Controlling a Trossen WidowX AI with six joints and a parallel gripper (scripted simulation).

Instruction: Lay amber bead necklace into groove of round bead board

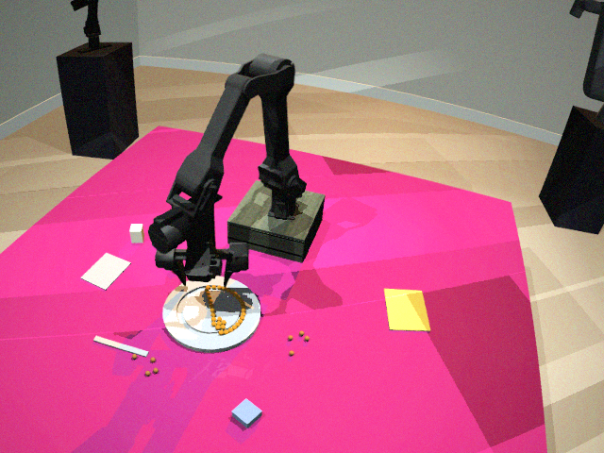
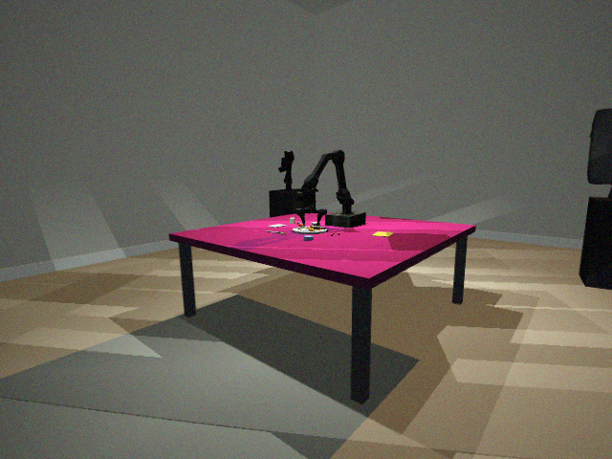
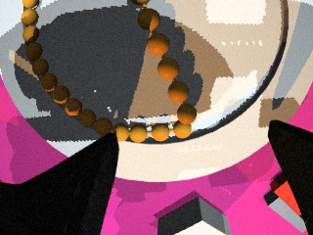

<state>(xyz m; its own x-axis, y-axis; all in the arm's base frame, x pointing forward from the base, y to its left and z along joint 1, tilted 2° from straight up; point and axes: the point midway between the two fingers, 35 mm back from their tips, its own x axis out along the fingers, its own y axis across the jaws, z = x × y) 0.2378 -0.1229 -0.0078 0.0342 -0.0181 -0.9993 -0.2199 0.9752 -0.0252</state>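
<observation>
My gripper tip is now 6 cm short of the round bead board, 3 cm to the right of it and 1 cm above it. Also, from my gripper tip: white block 9 cm behind, 2 cm to the right, 1 cm below; then red-handled tool 12 cm to the right, 7 cm behind, 1 cm below; then white strip 19 cm ahead, 12 cm to the right, 2 cm below.
</observation>
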